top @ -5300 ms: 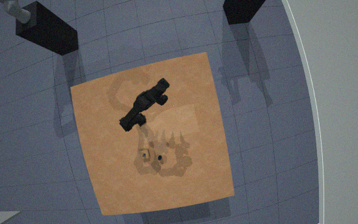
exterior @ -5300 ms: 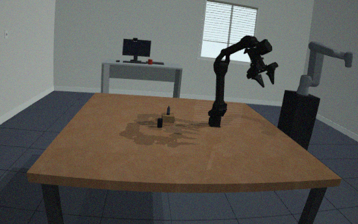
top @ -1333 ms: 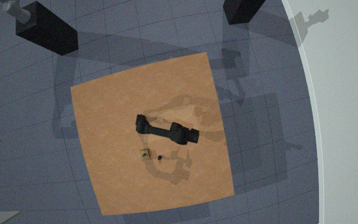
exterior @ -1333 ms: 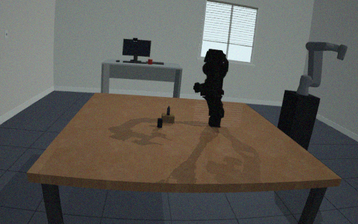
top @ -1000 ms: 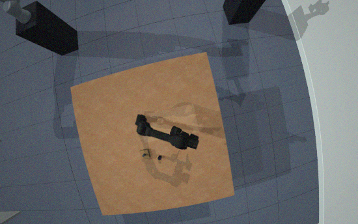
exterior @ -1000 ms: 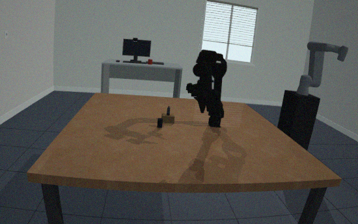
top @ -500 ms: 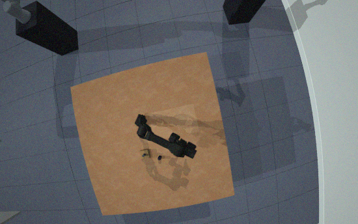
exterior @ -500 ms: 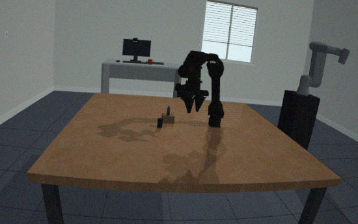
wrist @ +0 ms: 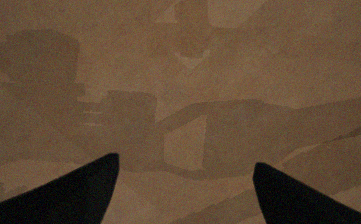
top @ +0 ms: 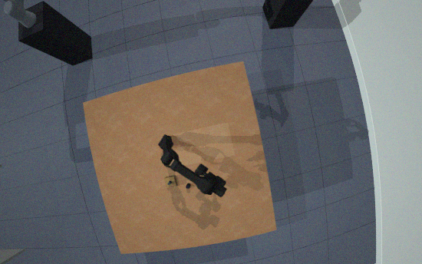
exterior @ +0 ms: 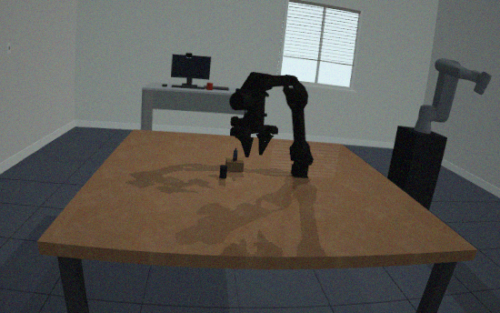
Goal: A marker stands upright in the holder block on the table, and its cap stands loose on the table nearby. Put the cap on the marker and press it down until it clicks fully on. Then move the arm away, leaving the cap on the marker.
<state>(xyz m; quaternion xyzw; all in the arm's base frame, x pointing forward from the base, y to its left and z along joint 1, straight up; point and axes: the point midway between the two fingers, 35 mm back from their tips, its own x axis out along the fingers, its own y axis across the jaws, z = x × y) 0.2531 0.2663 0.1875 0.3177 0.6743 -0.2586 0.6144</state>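
Right now my gripper tip is 19 cm to the left of the dark marker cap, 13 cm above it and 9 cm short of it. From my gripper tip the other things lie so: tan holder block 31 cm to the right, 13 cm below, 3 cm ahead.
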